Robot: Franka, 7 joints.
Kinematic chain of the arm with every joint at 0, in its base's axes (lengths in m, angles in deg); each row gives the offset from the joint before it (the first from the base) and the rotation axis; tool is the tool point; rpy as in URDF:
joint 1: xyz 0 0 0.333 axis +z
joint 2: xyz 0 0 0 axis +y
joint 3: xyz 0 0 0.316 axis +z
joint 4: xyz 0.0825 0 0 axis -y
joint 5: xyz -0.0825 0 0.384 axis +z
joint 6: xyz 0 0 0 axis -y
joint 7: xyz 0.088 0 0 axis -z
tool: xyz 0 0 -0.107 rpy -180 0 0
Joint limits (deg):
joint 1: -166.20..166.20
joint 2: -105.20..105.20
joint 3: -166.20..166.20
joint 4: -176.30..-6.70
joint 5: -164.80..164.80
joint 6: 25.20..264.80
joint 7: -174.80..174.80
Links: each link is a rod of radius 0.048 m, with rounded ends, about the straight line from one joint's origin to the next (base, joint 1, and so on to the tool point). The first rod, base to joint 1, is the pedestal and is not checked.
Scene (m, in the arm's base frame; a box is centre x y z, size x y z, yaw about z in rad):
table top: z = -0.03
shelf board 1: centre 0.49 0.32 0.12 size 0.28 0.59 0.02 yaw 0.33
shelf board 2: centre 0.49 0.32 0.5 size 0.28 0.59 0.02 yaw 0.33
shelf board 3: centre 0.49 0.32 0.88 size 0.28 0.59 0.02 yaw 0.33
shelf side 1: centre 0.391 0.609 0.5 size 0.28 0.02 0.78 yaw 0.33
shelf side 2: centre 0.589 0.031 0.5 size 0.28 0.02 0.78 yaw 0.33
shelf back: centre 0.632 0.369 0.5 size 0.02 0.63 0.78 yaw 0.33
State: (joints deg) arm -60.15 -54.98 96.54 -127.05 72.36 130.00 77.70
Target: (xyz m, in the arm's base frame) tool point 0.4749 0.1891 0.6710
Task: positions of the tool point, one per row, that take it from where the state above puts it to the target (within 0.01 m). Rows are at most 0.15 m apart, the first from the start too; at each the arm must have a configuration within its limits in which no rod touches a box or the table.
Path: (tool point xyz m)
1: 0.3905 0.2448 0.2941
2: 0.3445 0.1445 0.3100
3: 0.2818 0.0585 0.3224
4: 0.3165 0.0930 0.4263
5: 0.3143 0.1134 0.5478
6: 0.2705 0.1190 0.6710
7: 0.3441 0.1488 0.6730
8: 0.4142 0.1720 0.6701
9: 0.4749 0.1890 0.6710

